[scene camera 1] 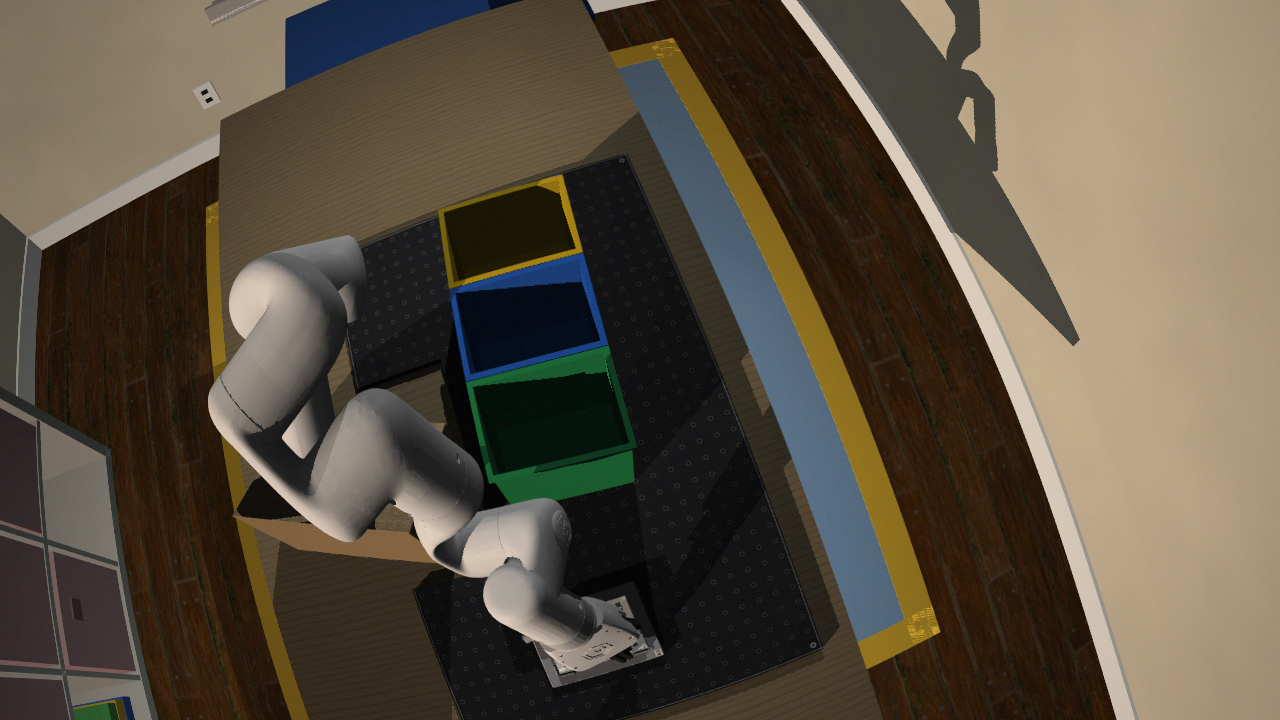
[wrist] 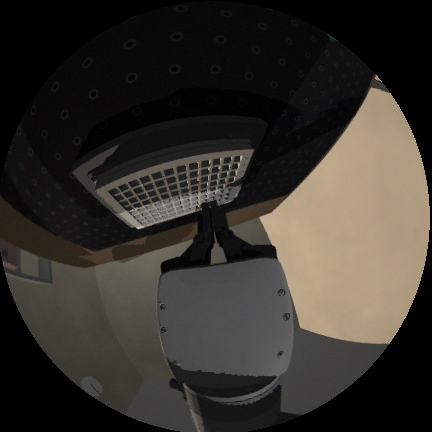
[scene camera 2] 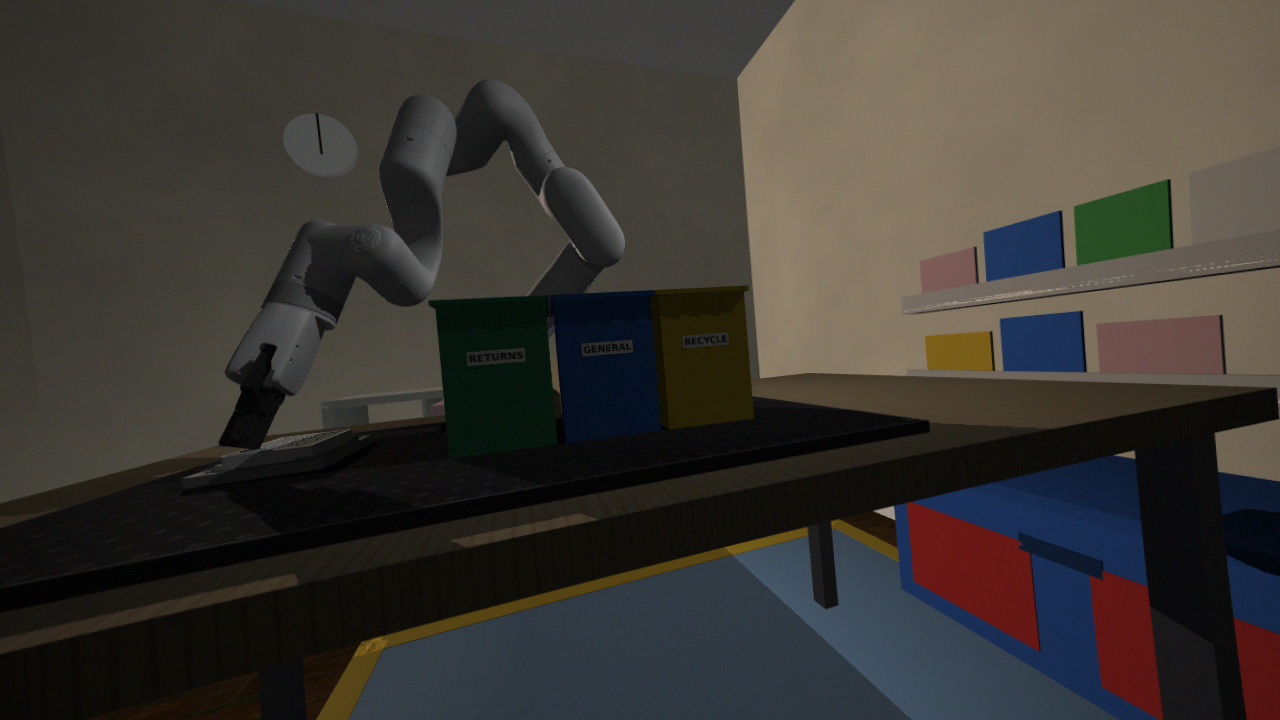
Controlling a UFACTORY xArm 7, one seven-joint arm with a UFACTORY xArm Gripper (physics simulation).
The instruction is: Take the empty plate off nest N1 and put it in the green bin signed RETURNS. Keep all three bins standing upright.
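Frame: origin at the arm's base, x ahead, y left, z up, level; millimetres.
Seen in the pictures: gripper, fingertip midpoint: (scene camera 1: 623, 652) (wrist: 210, 209) (scene camera 2: 238, 447).
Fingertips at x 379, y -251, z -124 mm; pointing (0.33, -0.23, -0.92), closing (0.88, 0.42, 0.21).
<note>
Pixels of each thing's top centre, then the offset from my fingertips to it. Level surfaces: height alone.
- green bin at its top centre: (scene camera 1: 547, 414) (scene camera 2: 500, 308) dz +149, dx -46, dy +299 mm
- yellow RECYCLE bin at its top centre: (scene camera 1: 506, 229) (scene camera 2: 680, 298) dz +149, dx -82, dy +558 mm
- black perforated mat at its surface level: dz -30 mm
The light plate with a grid of wells (scene camera 2: 308, 440) (wrist: 112, 202) sits on a low nest (scene camera 1: 572, 677) (scene camera 2: 214, 480) (wrist: 89, 170); no N1 label is readable. My gripper (scene camera 2: 243, 440) (wrist: 210, 209) is shut with nothing between its fingers. Its tips are at the plate's far edge in the wrist view; whether they touch it I cannot tell. In scene camera 1 the gripper body hides much of the plate. The green bin (scene camera 1: 568, 480) (scene camera 2: 496, 402) signed RETURNS stands upright.
The blue GENERAL bin (scene camera 1: 537, 364) (scene camera 2: 608, 398) and yellow RECYCLE bin (scene camera 1: 514, 269) (scene camera 2: 705, 385) stand upright in a row beyond the green one, on the black perforated mat (scene camera 1: 707, 537) (scene camera 2: 626, 465). An open cardboard box (scene camera 1: 340, 544) stands beside the arm.
</note>
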